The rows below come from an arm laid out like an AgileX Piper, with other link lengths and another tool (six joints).
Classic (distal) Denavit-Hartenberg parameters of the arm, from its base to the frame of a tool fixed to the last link. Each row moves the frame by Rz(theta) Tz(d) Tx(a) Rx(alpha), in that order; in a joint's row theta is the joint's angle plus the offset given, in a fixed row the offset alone. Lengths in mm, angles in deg.
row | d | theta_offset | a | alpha
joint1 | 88.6 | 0 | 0 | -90
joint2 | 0 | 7.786 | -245.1 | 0
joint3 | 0 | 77.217 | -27.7 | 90
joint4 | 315.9 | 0 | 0 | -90
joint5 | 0 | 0 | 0 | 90
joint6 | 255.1 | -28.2 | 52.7 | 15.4
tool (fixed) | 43.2 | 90 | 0 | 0
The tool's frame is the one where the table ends.
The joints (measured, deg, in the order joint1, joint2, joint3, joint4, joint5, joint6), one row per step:
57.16, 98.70, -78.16, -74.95, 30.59, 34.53
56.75, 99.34, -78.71, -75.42, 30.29, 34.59
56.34, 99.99, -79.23, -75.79, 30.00, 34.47
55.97, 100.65, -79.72, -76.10, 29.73, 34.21
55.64, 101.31, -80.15, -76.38, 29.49, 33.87
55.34, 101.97, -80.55, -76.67, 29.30, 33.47
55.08, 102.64, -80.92, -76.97, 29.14, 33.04
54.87, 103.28, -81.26, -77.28, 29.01, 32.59
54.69, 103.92, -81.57, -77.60, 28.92, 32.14
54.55, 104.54, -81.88, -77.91, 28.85, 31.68
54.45, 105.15, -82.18, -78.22, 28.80, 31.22
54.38, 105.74, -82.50, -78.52, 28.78, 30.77
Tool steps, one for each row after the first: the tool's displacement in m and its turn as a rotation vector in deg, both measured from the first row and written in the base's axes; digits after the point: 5 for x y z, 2 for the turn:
0.00422, 0.00020, -0.00013, -0.16, -0.28, -0.03
0.00836, 0.00025, -0.00084, -0.47, -0.53, -0.02
0.01218, 0.00044, -0.00205, -0.90, -0.77, 0.04
0.01567, 0.00065, -0.00387, -1.45, -0.97, 0.13
0.01898, 0.00078, -0.00592, -2.09, -1.19, 0.23
0.02204, 0.00102, -0.00834, -2.81, -1.41, 0.37
0.02473, 0.00145, -0.01069, -3.56, -1.65, 0.53
0.02721, 0.00185, -0.01332, -4.36, -1.87, 0.70
0.02941, 0.00248, -0.01579, -5.15, -2.10, 0.88
0.03133, 0.00332, -0.01827, -5.95, -2.33, 1.10
0.03308, 0.00429, -0.02041, -6.71, -2.58, 1.31

